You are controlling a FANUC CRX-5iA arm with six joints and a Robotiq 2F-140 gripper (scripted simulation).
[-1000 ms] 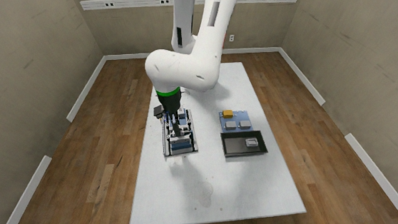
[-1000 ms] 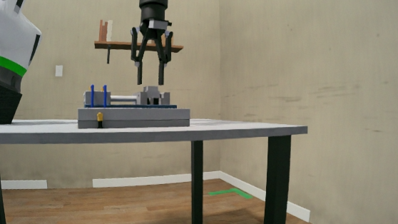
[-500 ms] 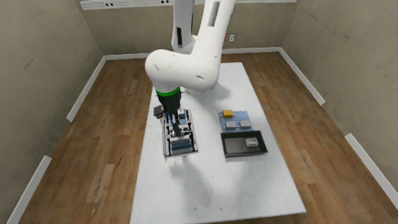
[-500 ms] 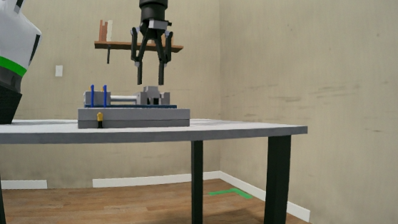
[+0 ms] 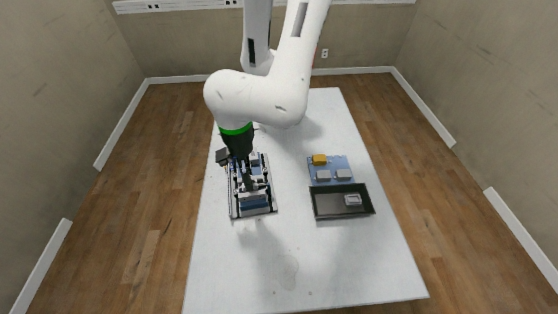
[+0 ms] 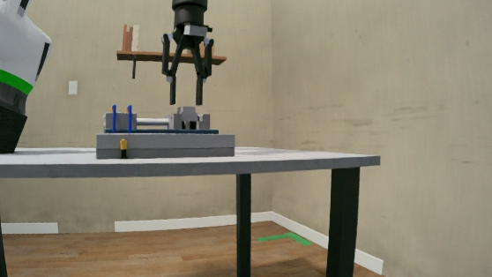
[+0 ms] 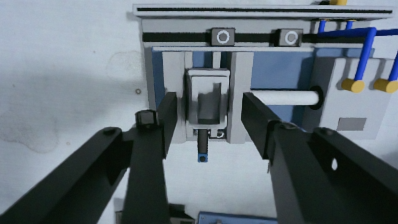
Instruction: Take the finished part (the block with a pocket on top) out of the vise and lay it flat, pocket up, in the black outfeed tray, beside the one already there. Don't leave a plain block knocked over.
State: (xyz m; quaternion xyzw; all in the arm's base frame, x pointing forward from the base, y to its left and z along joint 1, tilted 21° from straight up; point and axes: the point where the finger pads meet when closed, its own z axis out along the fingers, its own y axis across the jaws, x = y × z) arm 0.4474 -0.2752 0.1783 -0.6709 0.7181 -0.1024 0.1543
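The vise screw rod lies 8 cm behind my hand, 1 cm to the left of it and 7 cm below it. From my hand the other things lie so: blue pallet 5 cm behind, 37 cm to the left, 15 cm below; then orange block 10 cm behind, 33 cm to the left, 12 cm below.
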